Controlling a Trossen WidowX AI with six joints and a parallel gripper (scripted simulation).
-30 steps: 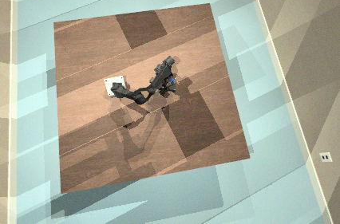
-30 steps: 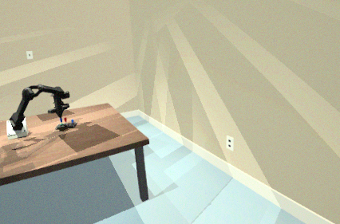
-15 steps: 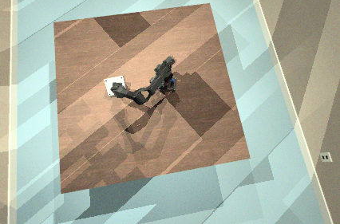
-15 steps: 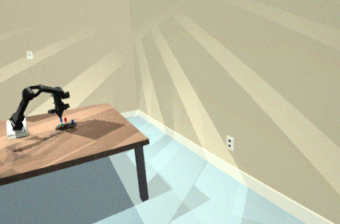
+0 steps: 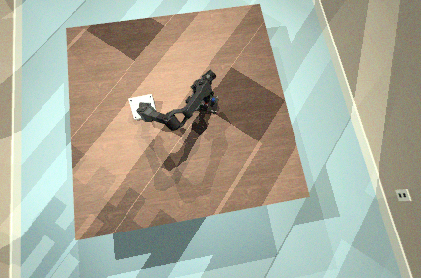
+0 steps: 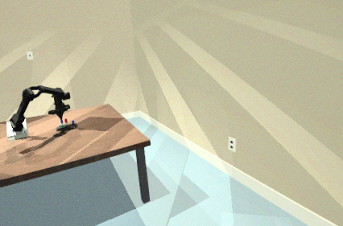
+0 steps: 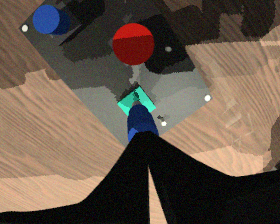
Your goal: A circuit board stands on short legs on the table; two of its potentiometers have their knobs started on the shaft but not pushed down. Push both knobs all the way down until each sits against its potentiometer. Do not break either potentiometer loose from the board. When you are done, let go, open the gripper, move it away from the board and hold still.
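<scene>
Now: the red knob 40 mm ahead of my gripper tip, 30 mm to the right of it and 10 mm below it. Also, from my gripper tip: blue knob 20 mm below.
</scene>
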